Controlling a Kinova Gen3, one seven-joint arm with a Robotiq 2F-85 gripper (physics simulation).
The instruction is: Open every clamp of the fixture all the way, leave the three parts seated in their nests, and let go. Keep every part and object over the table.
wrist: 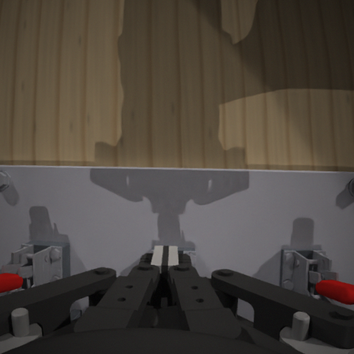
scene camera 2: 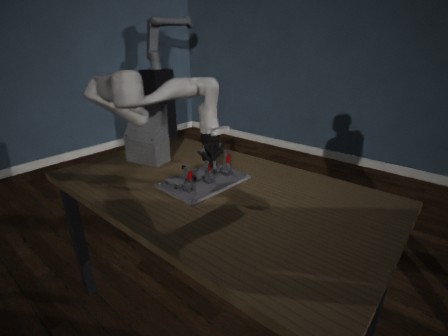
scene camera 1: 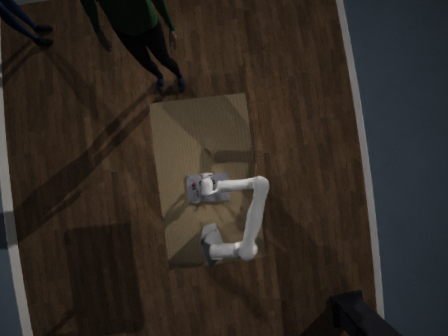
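Seen in the pictures: gripper, fingertip midpoint: [scene camera 2: 213, 168]; arm's base, link origin: [scene camera 2: 141, 117] [scene camera 1: 213, 251].
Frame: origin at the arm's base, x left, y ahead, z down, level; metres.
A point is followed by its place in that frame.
Note:
The grey fixture plate [scene camera 1: 223, 195] [scene camera 2: 217, 186] [wrist: 250, 215] lies flat on the table, with three clamps in a row. The near clamp's red handle [scene camera 2: 189, 175] {x -0.143, y 0.463, z 0.139 m} and the far clamp's red handle [scene camera 2: 228, 158] {x 0.080, y 0.483, z 0.129 m} stand up steeply. The middle clamp's red handle [scene camera 2: 209, 168] {x -0.034, y 0.471, z 0.143 m} is partly hidden by the gripper. In the wrist view, red handles show at the left [wrist: 9, 282] and right [wrist: 336, 291]. My gripper [scene camera 2: 212, 162] {x -0.028, y 0.488, z 0.141 m} [wrist: 165, 260] is shut and empty, at the middle clamp, whose body the fingers mostly cover. The parts in their nests cannot be made out clearly.
A grey block [scene camera 1: 211, 239] {x -0.001, y 0.077, z 0.021 m} [scene camera 2: 147, 144] {x -0.045, y 0.086, z 0.111 m} stands on the table [scene camera 1: 190, 135] {x 0.055, y 0.888, z 0.222 m} [scene camera 2: 300, 215] {x -0.019, y 0.878, z 0.223 m} near the arm's base. The outer clamps stand on both sides of the gripper. A person in green [scene camera 1: 131, 20] stands beyond the table's edge.

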